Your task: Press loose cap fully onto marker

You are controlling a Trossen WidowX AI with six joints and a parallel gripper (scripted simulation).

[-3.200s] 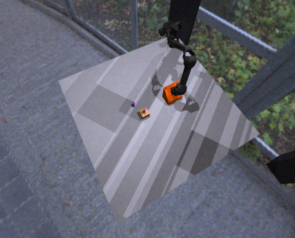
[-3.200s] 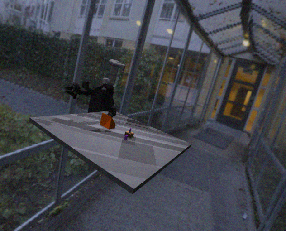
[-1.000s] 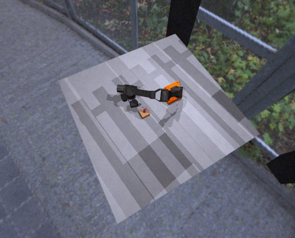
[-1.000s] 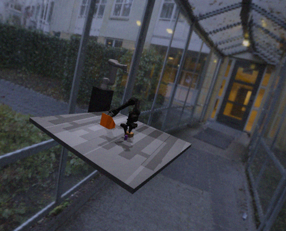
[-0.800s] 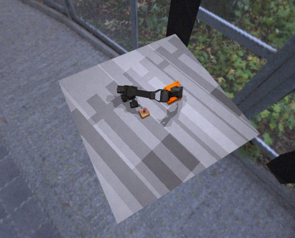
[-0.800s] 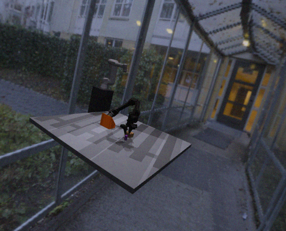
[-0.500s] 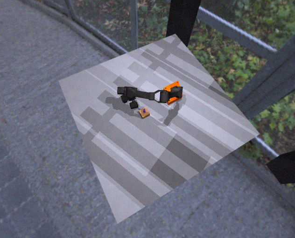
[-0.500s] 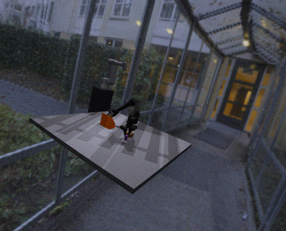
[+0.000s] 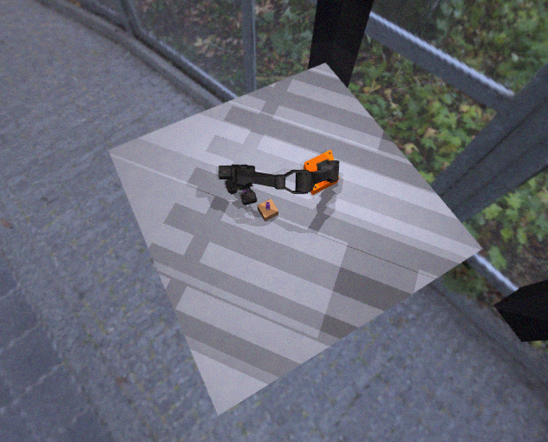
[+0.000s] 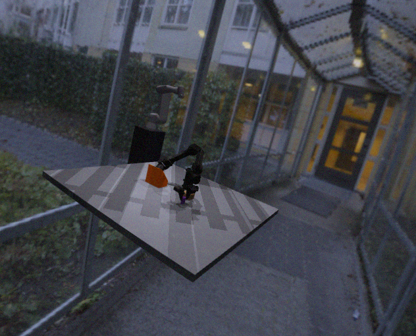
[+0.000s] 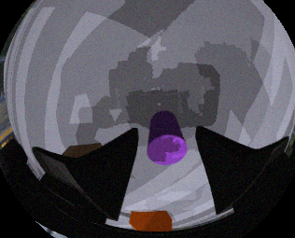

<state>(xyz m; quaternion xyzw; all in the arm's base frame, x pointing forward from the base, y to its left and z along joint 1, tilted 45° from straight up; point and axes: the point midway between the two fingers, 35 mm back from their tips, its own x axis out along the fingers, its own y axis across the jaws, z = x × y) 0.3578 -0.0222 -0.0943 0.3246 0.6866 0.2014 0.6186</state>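
The purple cap lies right at my gripper tip. Round my gripper tip: holder block: 12 cm to the left, 5 cm behind, 1 cm below.
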